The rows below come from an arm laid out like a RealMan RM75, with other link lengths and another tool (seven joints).
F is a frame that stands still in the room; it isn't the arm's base.
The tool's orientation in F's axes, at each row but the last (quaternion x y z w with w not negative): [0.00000 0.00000 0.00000 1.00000]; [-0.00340 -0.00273 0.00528 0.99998]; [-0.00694 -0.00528 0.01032 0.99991]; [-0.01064 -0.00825 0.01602 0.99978]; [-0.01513 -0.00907 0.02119 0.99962]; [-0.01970 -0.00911 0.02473 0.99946]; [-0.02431 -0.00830 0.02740 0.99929]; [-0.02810 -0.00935 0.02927 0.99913]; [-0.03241 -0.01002 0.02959 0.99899]
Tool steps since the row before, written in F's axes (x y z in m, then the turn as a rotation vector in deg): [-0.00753 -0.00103 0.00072 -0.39 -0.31 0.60]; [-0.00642 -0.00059 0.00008 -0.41 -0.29 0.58]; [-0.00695 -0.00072 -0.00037 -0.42 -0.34 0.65]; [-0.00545 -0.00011 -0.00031 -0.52 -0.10 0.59]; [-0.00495 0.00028 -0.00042 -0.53 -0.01 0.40]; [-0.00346 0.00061 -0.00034 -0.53 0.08 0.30]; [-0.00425 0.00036 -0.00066 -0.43 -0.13 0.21]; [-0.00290 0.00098 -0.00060 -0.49 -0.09 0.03]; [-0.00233 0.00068 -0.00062 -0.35 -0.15 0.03]
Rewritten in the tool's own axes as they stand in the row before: [-0.00753 -0.00103 0.00072 -0.39 -0.31 0.60]; [-0.00643 -0.00052 0.00011 -0.41 -0.29 0.58]; [-0.00697 -0.00057 -0.00031 -0.42 -0.34 0.65]; [-0.00546 0.00007 -0.00022 -0.51 -0.10 0.60]; [-0.00494 0.00050 -0.00032 -0.52 0.00 0.41]; [-0.00343 0.00079 -0.00025 -0.52 0.09 0.31]; [-0.00423 0.00062 -0.00057 -0.43 -0.12 0.21]; [-0.00285 0.00118 -0.00049 -0.49 -0.06 0.03]; [-0.00230 0.00085 -0.00052 -0.36 -0.13 0.03]
